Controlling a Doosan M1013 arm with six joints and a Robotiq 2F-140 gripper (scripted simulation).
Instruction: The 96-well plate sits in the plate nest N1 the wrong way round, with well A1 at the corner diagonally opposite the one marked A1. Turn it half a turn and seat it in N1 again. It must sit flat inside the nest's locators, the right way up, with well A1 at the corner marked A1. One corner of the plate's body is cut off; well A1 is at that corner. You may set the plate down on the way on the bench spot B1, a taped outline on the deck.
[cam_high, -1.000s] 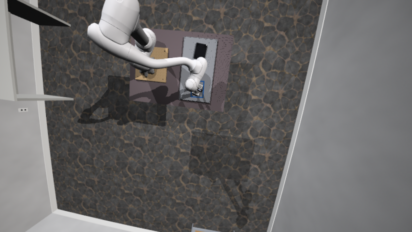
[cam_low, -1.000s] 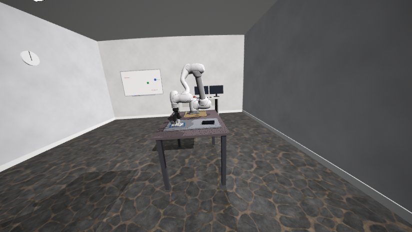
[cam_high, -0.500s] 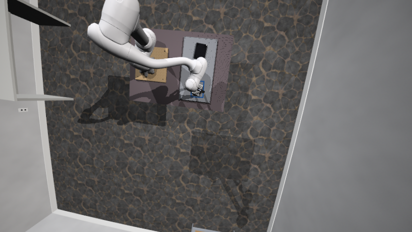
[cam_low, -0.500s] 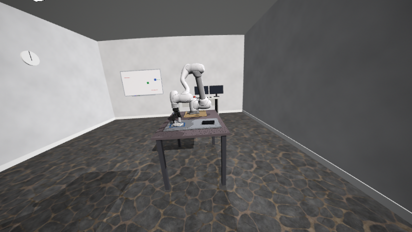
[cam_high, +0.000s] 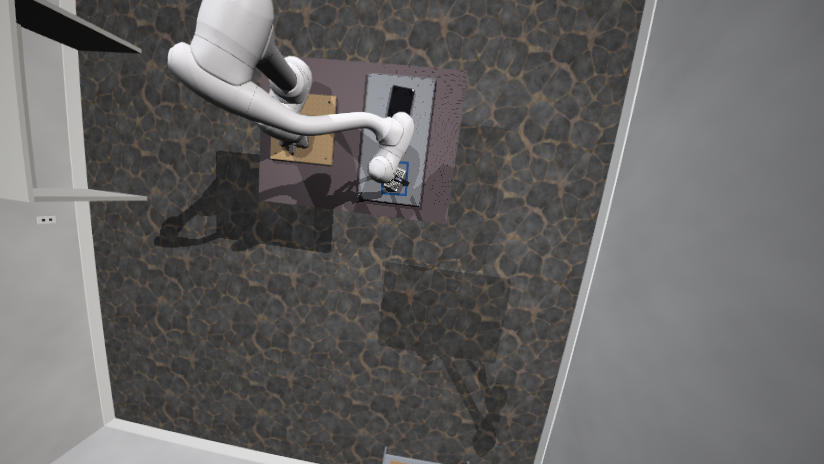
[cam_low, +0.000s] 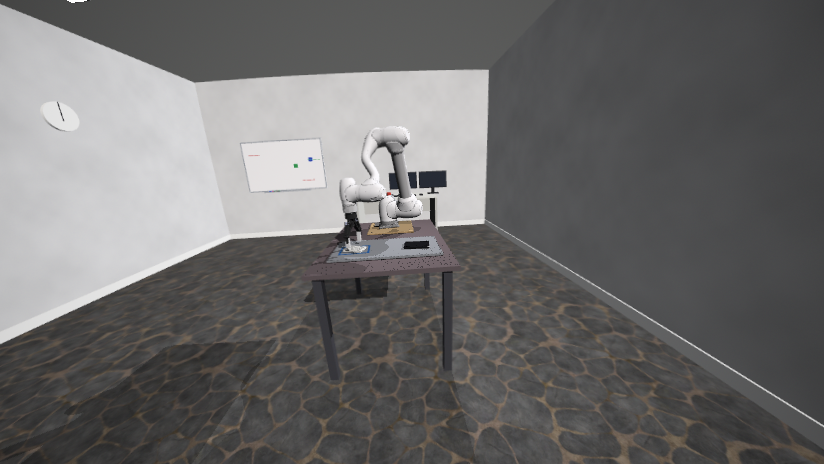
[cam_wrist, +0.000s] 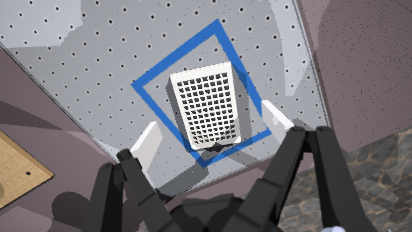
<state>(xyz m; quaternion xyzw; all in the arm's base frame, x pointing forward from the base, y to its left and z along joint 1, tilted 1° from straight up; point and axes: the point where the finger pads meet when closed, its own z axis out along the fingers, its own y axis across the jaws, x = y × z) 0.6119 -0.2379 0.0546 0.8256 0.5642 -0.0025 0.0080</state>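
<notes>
Right now my hand is 40 mm above the white 96-well plate. Also, from my hand: small white corner mark (70 mm ahead, 480 mm to the left, 40 mm below); then black plate nest N1 (10 mm ahead, 410 mm to the left, 40 mm below).
</notes>
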